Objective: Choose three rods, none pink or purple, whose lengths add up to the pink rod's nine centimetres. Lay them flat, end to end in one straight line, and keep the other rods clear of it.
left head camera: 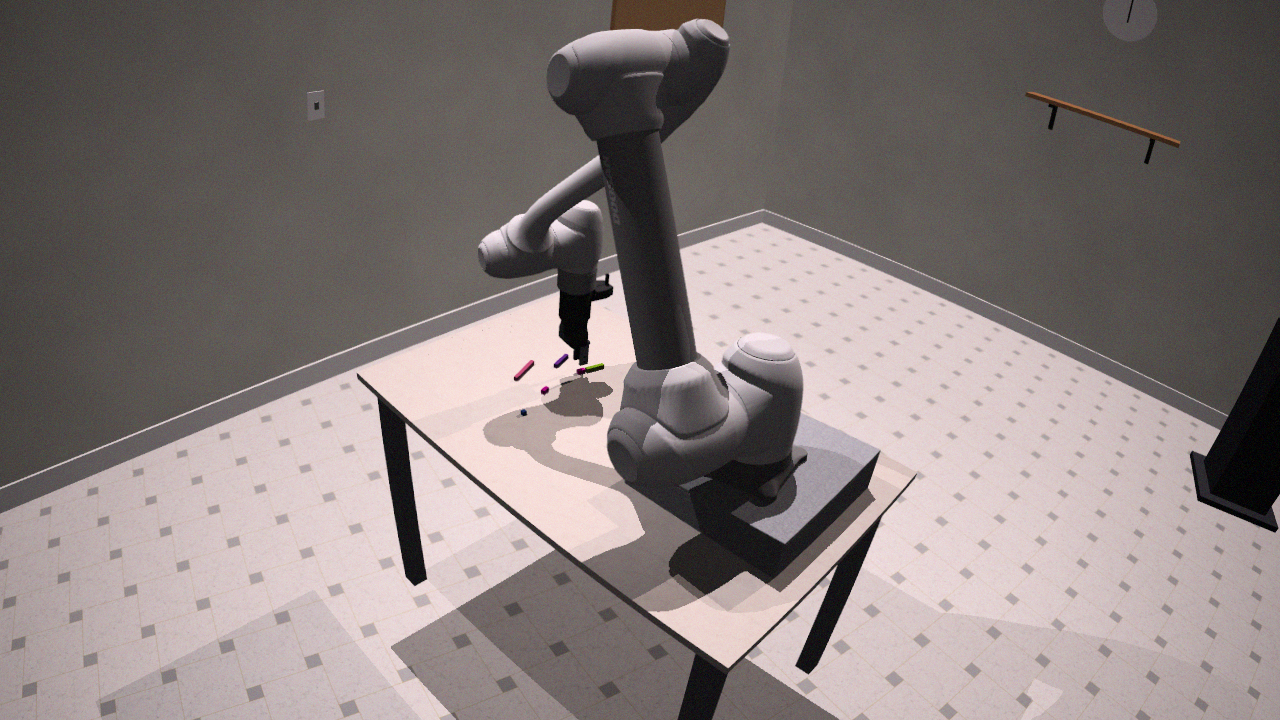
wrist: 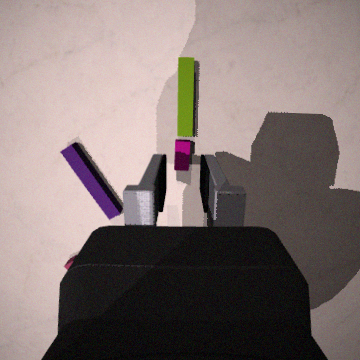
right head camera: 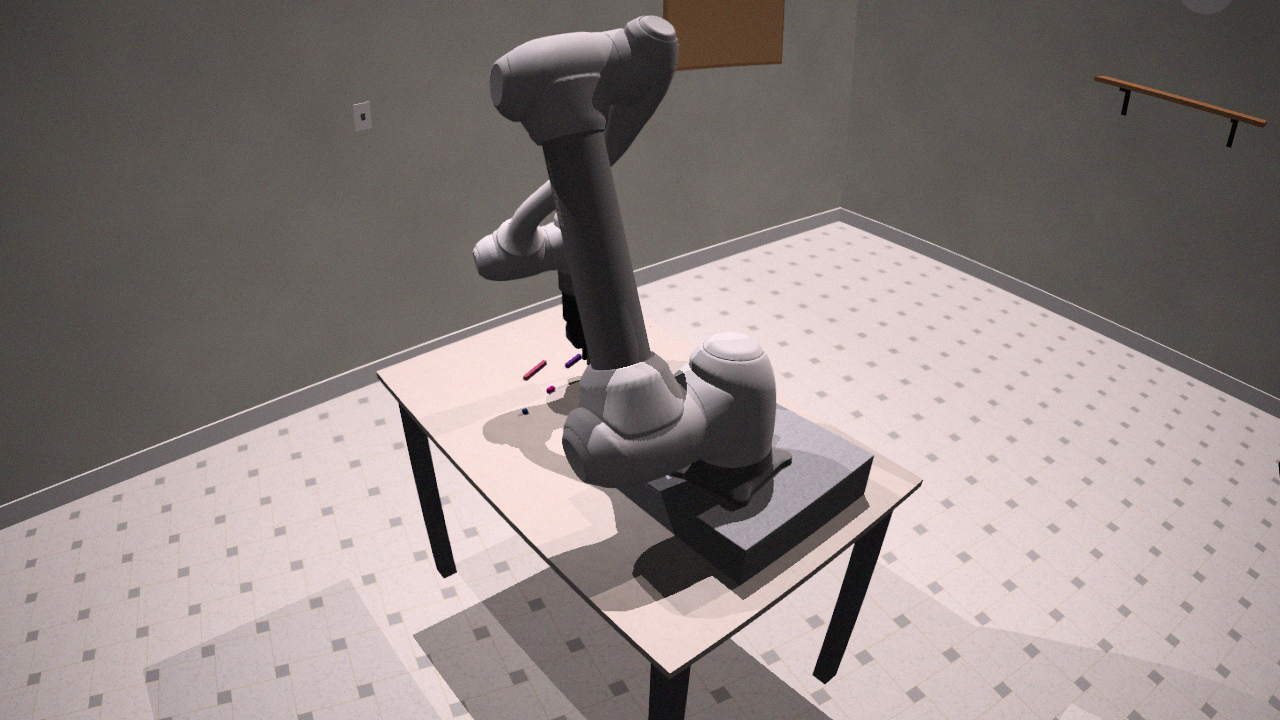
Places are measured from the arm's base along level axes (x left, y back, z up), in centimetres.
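Pixels of known places: gripper, fingertip midpoint: (left head camera: 580,361) (wrist: 182,171) (right head camera: 589,361); arm's base at its link origin: (left head camera: 750,463) (right head camera: 730,466).
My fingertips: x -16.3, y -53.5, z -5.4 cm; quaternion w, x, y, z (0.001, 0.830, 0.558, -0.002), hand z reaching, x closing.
Note:
For each thing: its middle in the pictures, then the offset to it from my fingertips. Level surfaces: height alone.
- green rod at the middle of its body: (wrist: 185,97) (left head camera: 594,367) dx -3.9, dy +1.7, dz -2.9 cm
- magenta rod at the middle of its body: (wrist: 181,154) (left head camera: 581,371) dx -0.4, dy +0.1, dz -2.9 cm
- purple rod at the middle of its body: (wrist: 92,180) (left head camera: 561,360) (right head camera: 573,360) dx -1.0, dy -6.7, dz -2.9 cm
- pink rod at the middle of its body: (wrist: 104,296) (left head camera: 524,370) (right head camera: 535,370) dx +8.7, dy -10.7, dz -2.9 cm
- small magenta piece at the middle of its body: (left head camera: 544,390) (right head camera: 550,389) dx +12.2, dy -1.2, dz -2.9 cm
- small dark blue piece at the middle of its body: (left head camera: 523,412) (right head camera: 525,411) dx +22.6, dy +1.0, dz -2.9 cm
- table at its surface level: dz -3.4 cm
A green rod (left head camera: 595,367) (wrist: 186,96) lies flat. A magenta rod (left head camera: 580,371) (wrist: 182,155) is in line with its near end, across a small gap; its near part looks dark, and I cannot tell whether it is tilted. My gripper (left head camera: 581,360) (wrist: 182,171) is partly open and empty, its fingertips to either side of the magenta rod, apart from it. A purple rod (left head camera: 561,360) (right head camera: 572,360) (wrist: 91,181) lies slanted to the left. The pink rod (left head camera: 523,369) (right head camera: 534,369) (wrist: 70,262) is farther left, mostly hidden in the wrist view.
Another small magenta piece (left head camera: 544,390) (right head camera: 550,389) and a small dark blue piece (left head camera: 523,412) (right head camera: 525,411) lie on the table (left head camera: 572,501) (right head camera: 528,492) nearer the head cameras. The arm's grey base block (left head camera: 827,483) (right head camera: 805,492) stands on the table. The arm hides the green rod in the right head view.

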